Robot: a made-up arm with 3 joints.
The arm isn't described. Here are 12 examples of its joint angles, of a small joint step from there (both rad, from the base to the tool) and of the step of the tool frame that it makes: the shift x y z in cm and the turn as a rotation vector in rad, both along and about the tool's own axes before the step.
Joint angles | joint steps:
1: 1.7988 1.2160 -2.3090 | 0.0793 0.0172 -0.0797
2: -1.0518 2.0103 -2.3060 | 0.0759 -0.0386 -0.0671
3: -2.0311 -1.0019 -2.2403 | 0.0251 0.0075 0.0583
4: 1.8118 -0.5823 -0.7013 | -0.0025 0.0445 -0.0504
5: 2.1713 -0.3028 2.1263 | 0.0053 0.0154 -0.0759
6: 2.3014 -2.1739 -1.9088 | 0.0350 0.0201 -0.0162
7: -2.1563 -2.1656 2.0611 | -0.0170 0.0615 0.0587
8: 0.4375 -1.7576 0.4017 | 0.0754 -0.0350 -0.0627
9: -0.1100 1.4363 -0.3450 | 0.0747 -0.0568 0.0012
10: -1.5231 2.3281 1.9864 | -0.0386 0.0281 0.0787
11: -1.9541 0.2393 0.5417 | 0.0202 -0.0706 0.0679
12: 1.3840 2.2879 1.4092 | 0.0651 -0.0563 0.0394
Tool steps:
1: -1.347 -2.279 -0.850 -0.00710 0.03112 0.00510
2: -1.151 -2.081 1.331 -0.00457 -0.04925 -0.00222
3: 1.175 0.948 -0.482 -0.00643 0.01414 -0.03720
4: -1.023 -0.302 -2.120 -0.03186 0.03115 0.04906
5: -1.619 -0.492 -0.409 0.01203 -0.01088 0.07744
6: -0.856 0.929 0.074 0.02522 0.01227 0.04522
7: 1.226 0.744 -1.674 0.03844 -0.04888 -0.07305
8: -5.199 -2.746 2.167 0.02709 0.02694 0.13653
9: 4.112 -0.086 2.939 0.04935 -0.03057 -0.07492
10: 1.714 -0.502 -0.539 0.03652 -0.01342 -0.05101
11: 1.682 0.183 3.997 0.07001 0.02184 -0.07196
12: 1.907 2.082 1.915 -0.03302 0.06158 -0.08964
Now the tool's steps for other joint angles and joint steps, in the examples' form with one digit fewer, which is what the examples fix.
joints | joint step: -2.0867 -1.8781 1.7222 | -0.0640 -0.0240 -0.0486
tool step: -0.55 2.34 1.20 0.0169 0.0263 -0.0122
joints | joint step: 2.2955 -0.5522 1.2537 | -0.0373 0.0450 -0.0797
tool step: -1.20 0.45 -2.51 -0.0459 -0.0309 0.0608
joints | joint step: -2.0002 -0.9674 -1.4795 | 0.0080 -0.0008 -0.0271
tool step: -0.81 0.09 -0.12 -0.0045 -0.0012 0.0337
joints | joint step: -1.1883 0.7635 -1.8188 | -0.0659 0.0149 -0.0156
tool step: -1.41 1.15 1.01 0.0495 0.0025 0.0615
